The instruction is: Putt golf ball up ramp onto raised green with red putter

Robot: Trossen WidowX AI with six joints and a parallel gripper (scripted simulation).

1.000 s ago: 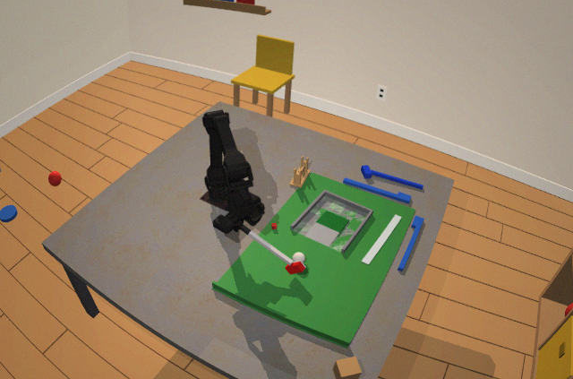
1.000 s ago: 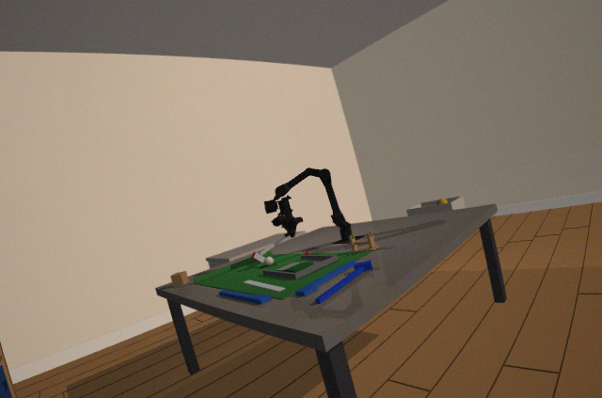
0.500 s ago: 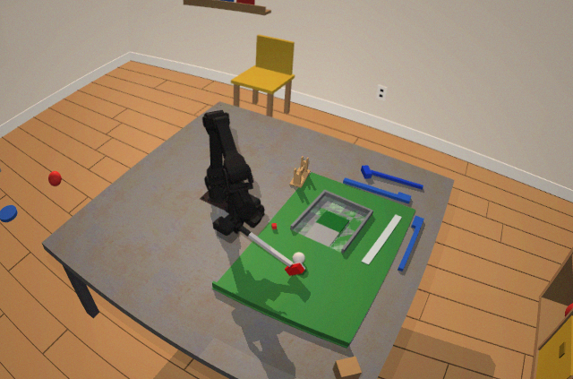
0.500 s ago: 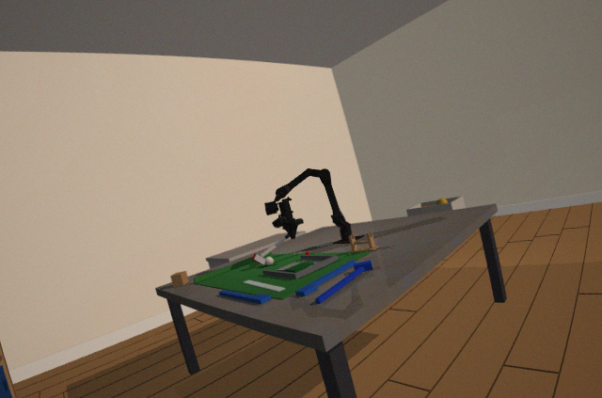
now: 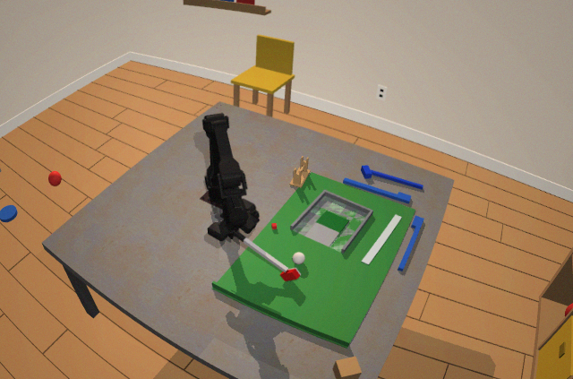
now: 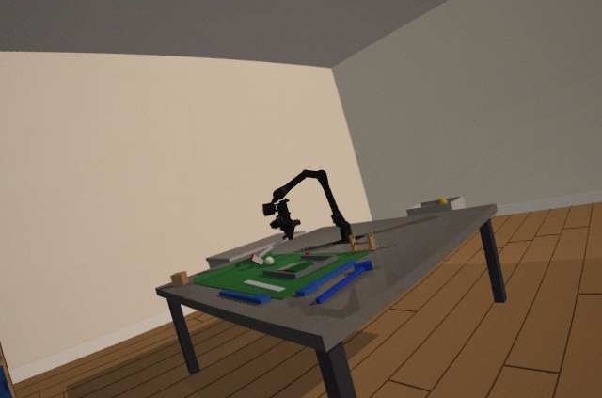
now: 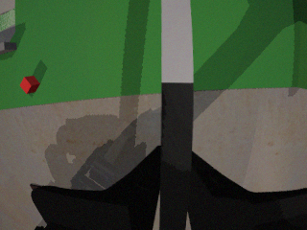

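My gripper tip is 9 cm short of the small red cube, 17 cm to the right of it and 6 cm above it. Also, from my gripper tip: white golf ball 22 cm ahead, 3 cm to the left, 5 cm below; red putter 12 cm ahead, 3 cm to the right; green mat 30 cm ahead, 13 cm to the left, 7 cm below.
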